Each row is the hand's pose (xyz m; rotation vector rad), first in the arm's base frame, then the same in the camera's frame.
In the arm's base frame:
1: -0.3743 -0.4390 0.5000 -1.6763 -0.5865 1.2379
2: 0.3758 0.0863 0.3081 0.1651 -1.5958 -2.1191
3: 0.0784 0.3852 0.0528 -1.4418 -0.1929 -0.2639
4: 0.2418 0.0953 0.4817 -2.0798 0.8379 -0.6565
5: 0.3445 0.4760 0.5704 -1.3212 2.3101 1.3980
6: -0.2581 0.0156 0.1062 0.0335 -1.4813 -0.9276
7: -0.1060 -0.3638 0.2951 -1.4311 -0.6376 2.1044
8: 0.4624 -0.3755 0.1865 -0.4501 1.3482 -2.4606
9: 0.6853 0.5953 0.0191 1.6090 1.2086 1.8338
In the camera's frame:
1: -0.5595 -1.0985 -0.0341 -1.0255 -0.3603 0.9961
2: 0.2652 -0.7240 -0.2686 -0.3086 -0.8764 -2.6068
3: 0.0562 -0.2801 -0.2221 -0.9591 0.3852 -0.2925
4: 0.1920 -0.7833 -0.0704 -1.6000 1.4042 -0.1844
5: 0.4536 -0.5439 0.1235 -0.5520 1.9840 2.0476
6: -0.3741 -0.5390 -0.2011 0.0140 -0.8928 -1.4934
7: -0.3417 -0.9818 -0.2761 -0.7808 -0.6960 1.6980
8: 0.1319 -1.0509 -0.6016 0.5574 -2.1893 2.0711
9: 0.6689 -0.2179 -0.4072 2.3415 0.5340 1.7886

